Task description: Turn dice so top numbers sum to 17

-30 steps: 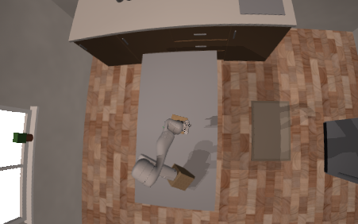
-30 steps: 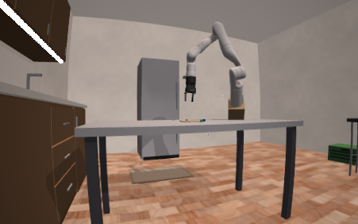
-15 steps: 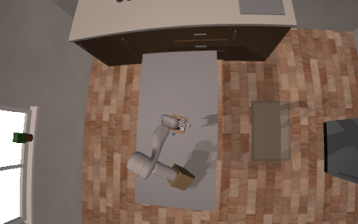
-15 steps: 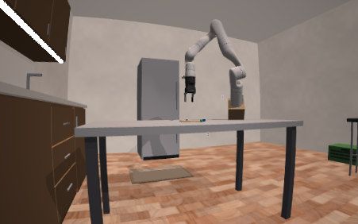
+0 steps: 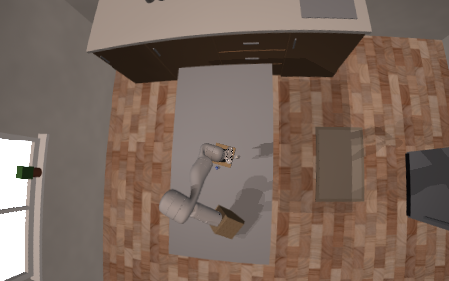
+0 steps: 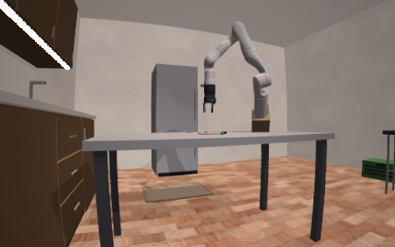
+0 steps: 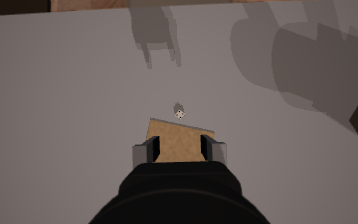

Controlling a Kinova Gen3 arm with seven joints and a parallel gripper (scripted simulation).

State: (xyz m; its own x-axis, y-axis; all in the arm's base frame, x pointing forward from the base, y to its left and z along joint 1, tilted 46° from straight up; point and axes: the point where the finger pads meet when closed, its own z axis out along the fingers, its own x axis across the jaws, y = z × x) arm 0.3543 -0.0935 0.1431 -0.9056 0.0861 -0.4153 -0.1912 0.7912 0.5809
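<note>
My gripper is now 15 cm above the white die, 4 cm to the left of it and 1 cm short of it. The rest, counted from my hand: tan mat: 16 cm below, 6 cm to the left; blue die: 15 cm below, 9 cm behind, 8 cm to the left; green die: 17 cm to the left, 15 cm below, 5 cm behind.
</note>
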